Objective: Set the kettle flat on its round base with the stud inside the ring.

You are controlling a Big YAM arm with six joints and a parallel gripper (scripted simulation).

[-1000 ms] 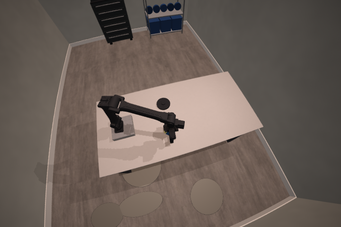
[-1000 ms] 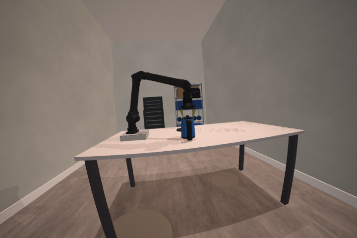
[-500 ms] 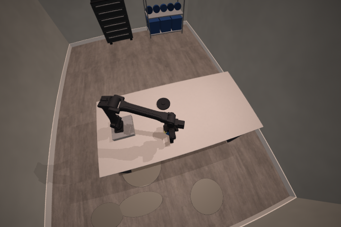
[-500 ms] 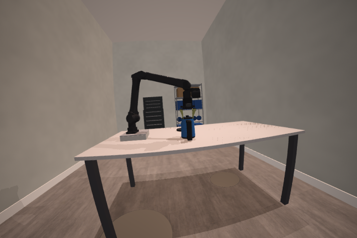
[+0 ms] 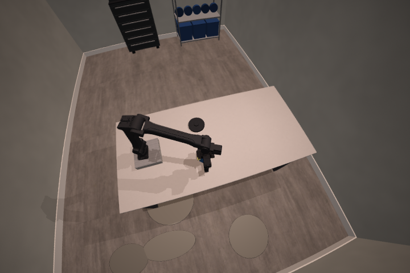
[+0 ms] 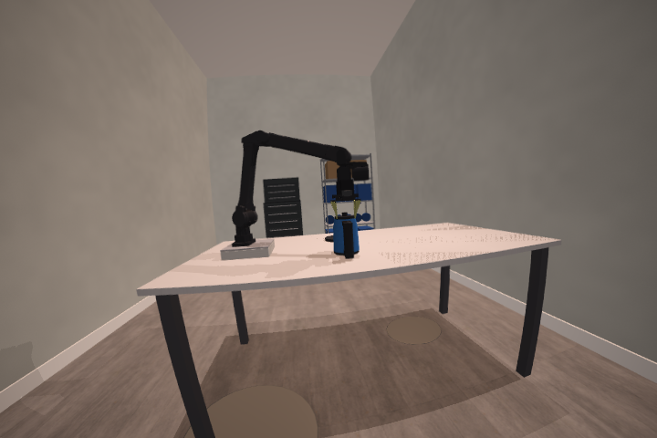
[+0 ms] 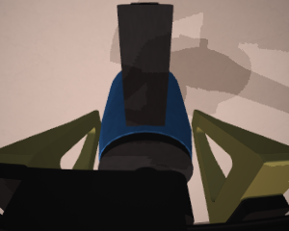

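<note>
Now: hand 3 cm to the right of the blue kettle and 7 cm above it. Also, from my hand: round black base 1 cm behind, 37 cm to the left, 15 cm below.
</note>
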